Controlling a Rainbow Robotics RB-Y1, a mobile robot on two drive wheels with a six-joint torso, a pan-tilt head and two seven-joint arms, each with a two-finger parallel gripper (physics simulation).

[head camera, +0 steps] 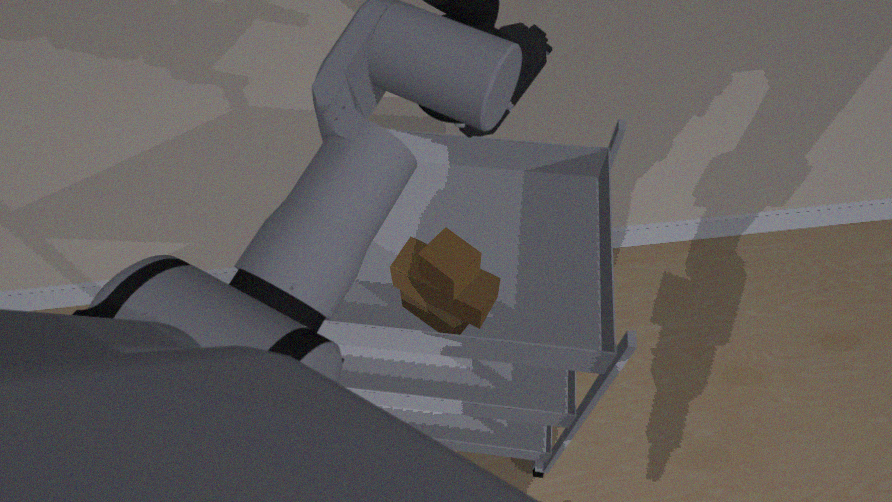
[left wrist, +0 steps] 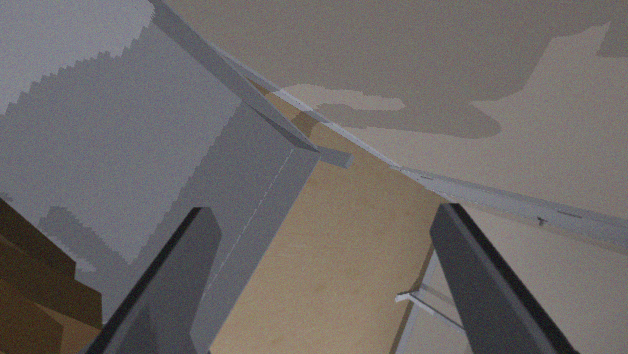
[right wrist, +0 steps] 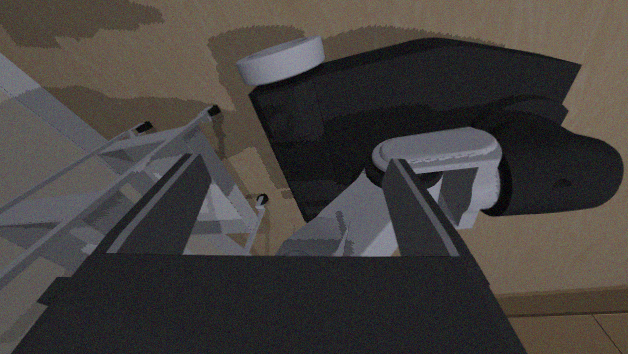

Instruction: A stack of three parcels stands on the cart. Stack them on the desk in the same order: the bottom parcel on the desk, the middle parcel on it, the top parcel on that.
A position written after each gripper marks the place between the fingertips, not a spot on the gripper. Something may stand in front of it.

In view: the left gripper point(head camera: 514, 87), the right gripper point(right wrist: 297, 169), a darker parcel point(head camera: 441, 321) and a grey cart point(head camera: 540, 213).
The left gripper shows as well in the left wrist view point(left wrist: 322, 219). The grey cart is seen too in the left wrist view point(left wrist: 123, 123) and in the right wrist view point(right wrist: 65, 230). The right wrist view misses the darker parcel: it is out of frame.
